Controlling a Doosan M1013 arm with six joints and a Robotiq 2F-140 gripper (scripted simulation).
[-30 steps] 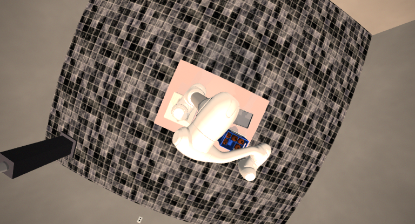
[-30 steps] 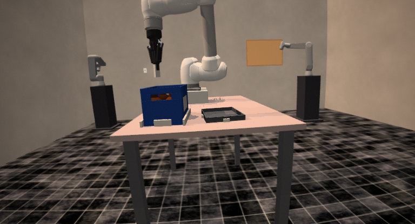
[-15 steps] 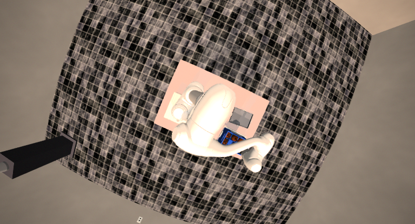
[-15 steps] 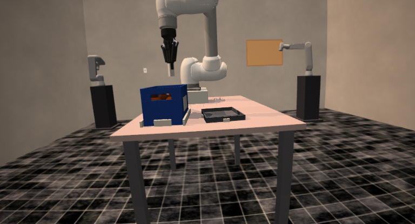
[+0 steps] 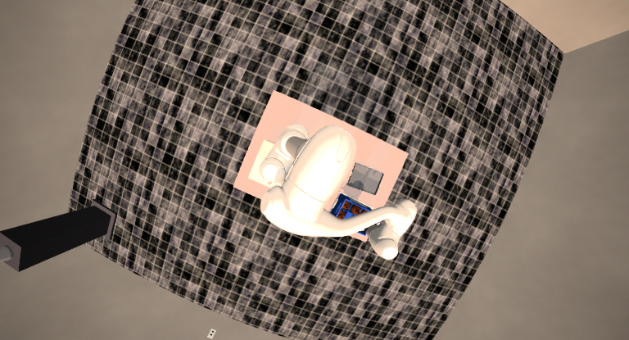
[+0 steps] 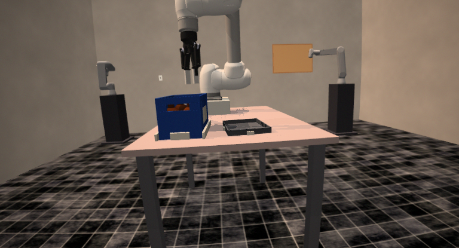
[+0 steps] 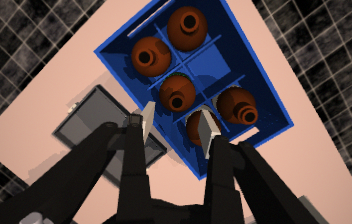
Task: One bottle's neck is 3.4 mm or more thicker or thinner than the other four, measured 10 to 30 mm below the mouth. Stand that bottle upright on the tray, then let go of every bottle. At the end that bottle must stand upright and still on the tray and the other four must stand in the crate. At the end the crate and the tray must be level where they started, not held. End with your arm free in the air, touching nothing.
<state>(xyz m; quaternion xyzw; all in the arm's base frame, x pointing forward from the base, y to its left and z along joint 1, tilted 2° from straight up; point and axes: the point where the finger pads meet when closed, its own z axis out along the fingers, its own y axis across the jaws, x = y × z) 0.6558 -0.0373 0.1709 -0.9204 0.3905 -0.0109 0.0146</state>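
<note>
Now: hand 4 cm to the left of the blue crate and 17 cm above it. Round my hand: dark tray (1 cm behind, 24 cm to the left, 25 cm below); then bottle (9 cm behind, 17 cm below).
</note>
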